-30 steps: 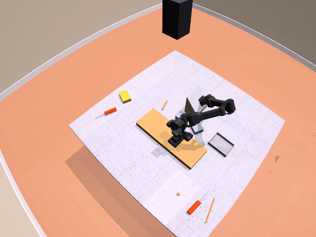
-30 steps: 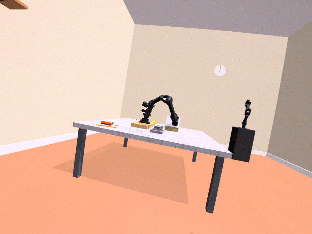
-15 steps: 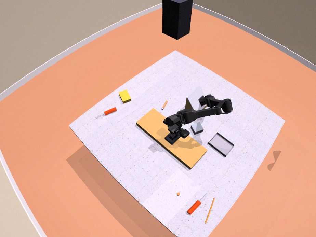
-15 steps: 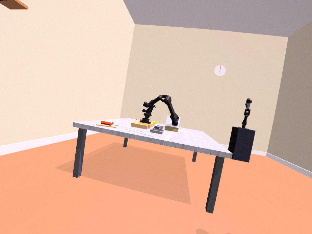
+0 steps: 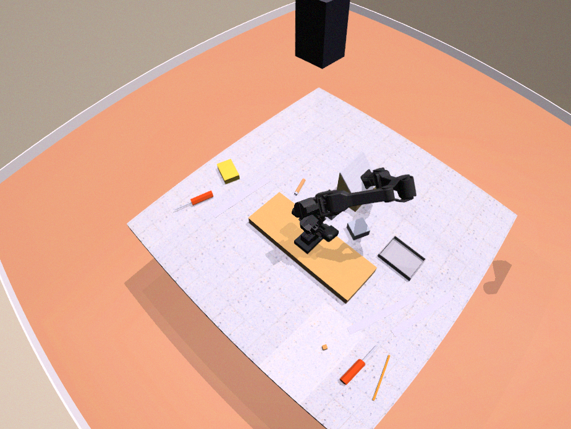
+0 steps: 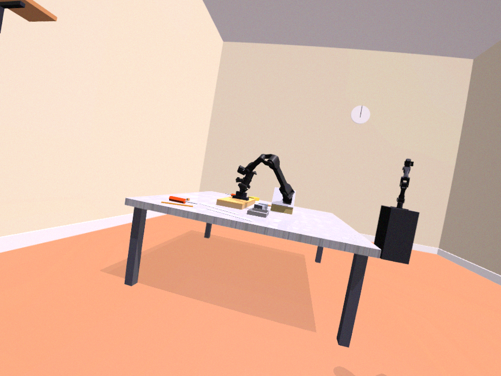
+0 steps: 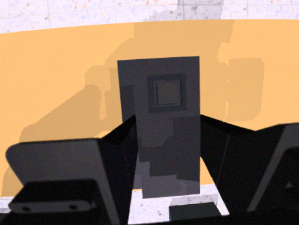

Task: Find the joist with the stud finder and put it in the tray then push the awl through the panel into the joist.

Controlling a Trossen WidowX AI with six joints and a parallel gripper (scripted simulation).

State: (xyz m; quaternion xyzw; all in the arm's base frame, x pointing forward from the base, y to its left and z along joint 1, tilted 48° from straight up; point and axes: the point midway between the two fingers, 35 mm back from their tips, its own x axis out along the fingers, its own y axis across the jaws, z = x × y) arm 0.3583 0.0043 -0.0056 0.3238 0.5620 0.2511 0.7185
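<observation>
Right now the grey tray is 21 cm behind my gripper tip, 32 cm to the left of it and 5 cm below it. The rest, counted from my gripper tip: stud finder (1 cm ahead, 2 cm above); tiny orange cube (27 cm ahead, 32 cm to the left, 6 cm below); awl (16 cm behind, 21 cm to the right, 6 cm below).
</observation>
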